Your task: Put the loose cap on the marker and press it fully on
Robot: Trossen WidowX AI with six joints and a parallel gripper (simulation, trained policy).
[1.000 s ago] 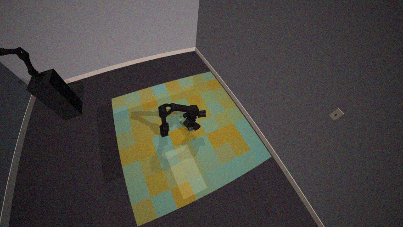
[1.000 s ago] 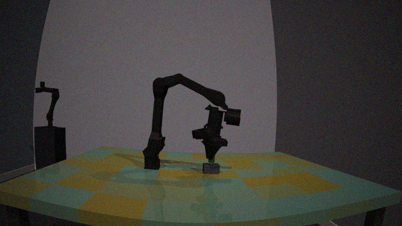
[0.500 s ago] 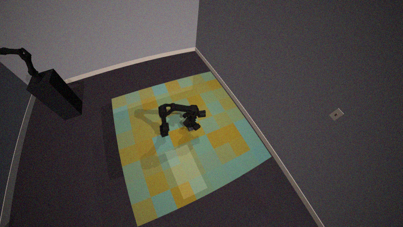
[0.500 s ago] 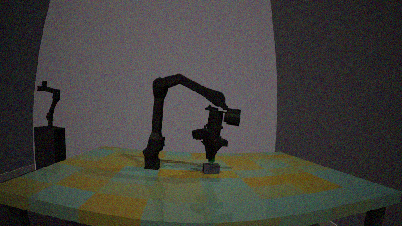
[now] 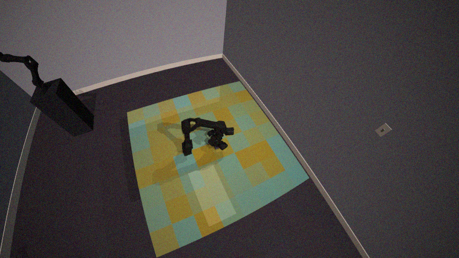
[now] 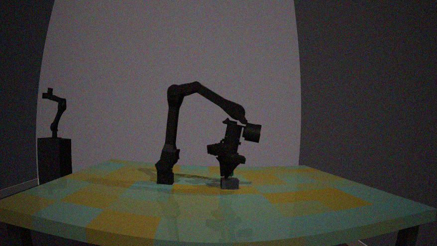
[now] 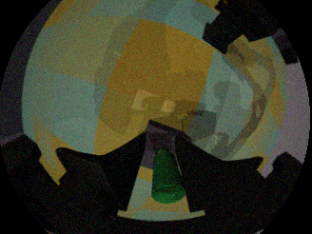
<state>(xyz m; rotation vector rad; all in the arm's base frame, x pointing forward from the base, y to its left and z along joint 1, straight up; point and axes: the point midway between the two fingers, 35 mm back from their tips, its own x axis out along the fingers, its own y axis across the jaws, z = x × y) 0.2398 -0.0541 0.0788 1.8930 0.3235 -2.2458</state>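
The green marker lies 2 cm ahead of my gripper tip, 1 cm to the left of it and 3 cm above it. Also, from my gripper tip: green cap: 2 cm ahead, 1 cm to the left, 3 cm above; then grey holder block: 2 cm ahead, 1 cm to the left, 3 cm below.
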